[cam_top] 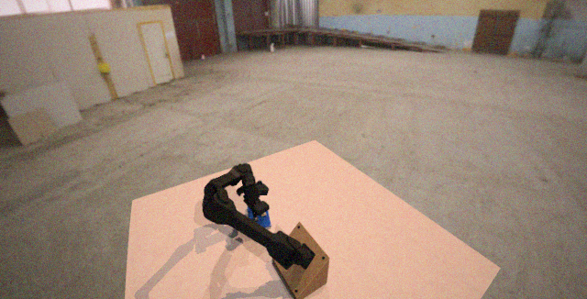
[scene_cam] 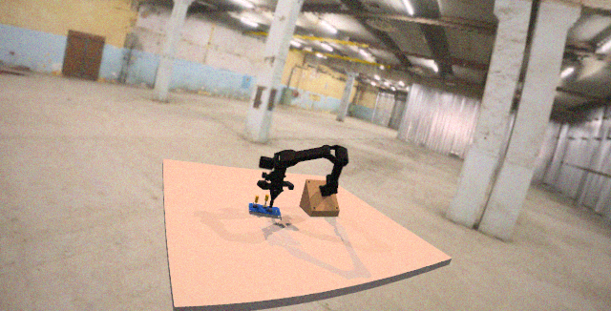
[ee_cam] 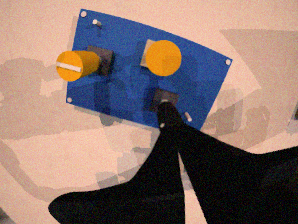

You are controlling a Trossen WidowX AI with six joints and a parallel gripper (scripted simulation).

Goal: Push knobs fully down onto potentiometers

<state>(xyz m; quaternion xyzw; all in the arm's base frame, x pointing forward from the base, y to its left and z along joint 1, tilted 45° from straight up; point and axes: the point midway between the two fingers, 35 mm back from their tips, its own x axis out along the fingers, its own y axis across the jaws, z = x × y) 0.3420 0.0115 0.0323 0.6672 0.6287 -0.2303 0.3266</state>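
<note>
My gripper tip is 10 mm above the black knob.
</note>
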